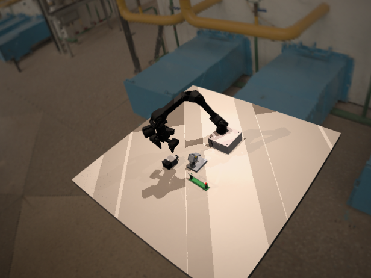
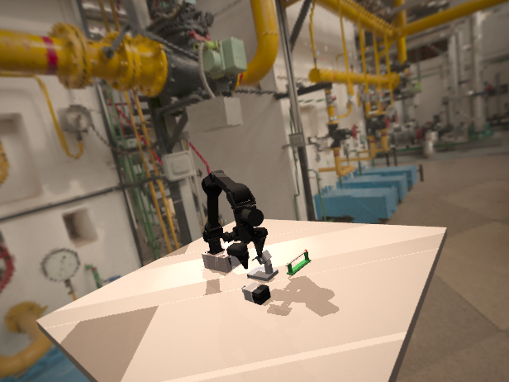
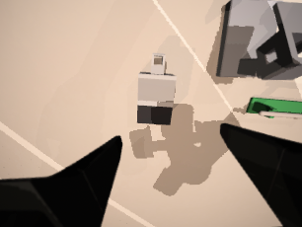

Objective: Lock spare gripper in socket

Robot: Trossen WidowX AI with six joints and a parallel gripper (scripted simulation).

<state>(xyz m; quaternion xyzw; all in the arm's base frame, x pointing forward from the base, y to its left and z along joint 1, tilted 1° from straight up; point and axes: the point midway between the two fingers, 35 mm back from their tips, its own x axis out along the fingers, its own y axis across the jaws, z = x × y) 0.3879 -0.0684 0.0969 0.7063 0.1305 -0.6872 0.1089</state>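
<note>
The spare gripper is 20 mm behind my gripper tip, 10 mm to the right of it and 110 mm below it. Also, from my gripper tip: grey mount (110 mm behind, 120 mm to the left, 80 mm below); green cradle (30 mm behind, 250 mm to the left, 110 mm below).
</note>
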